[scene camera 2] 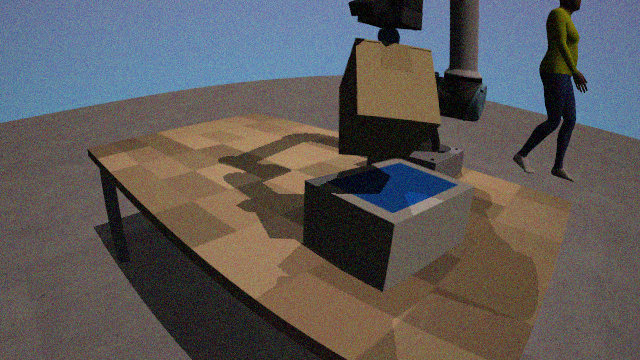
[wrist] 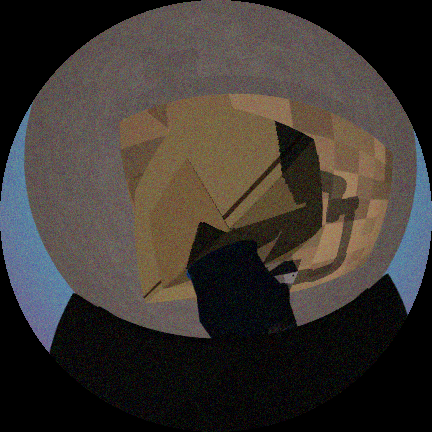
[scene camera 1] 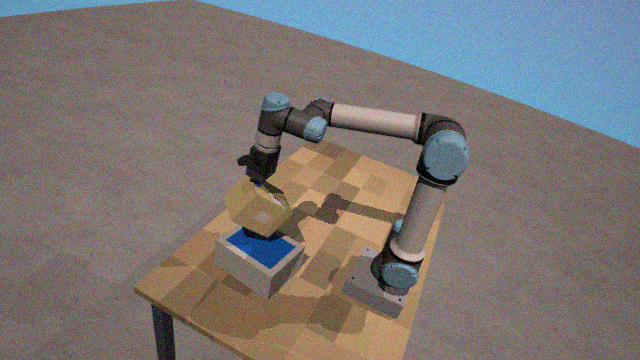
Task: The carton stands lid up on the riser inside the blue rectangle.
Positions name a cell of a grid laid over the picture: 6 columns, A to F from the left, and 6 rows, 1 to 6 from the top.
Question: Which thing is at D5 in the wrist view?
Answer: My suction cup.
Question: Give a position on a cardboard carton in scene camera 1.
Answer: C4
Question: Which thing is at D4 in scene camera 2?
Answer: A grey riser.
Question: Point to a cardboard carton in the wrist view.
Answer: At D3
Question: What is my suction cup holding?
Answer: A cardboard carton.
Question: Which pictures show the cardboard carton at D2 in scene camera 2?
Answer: Scene camera 2, the wrist view and scene camera 1: all of them.
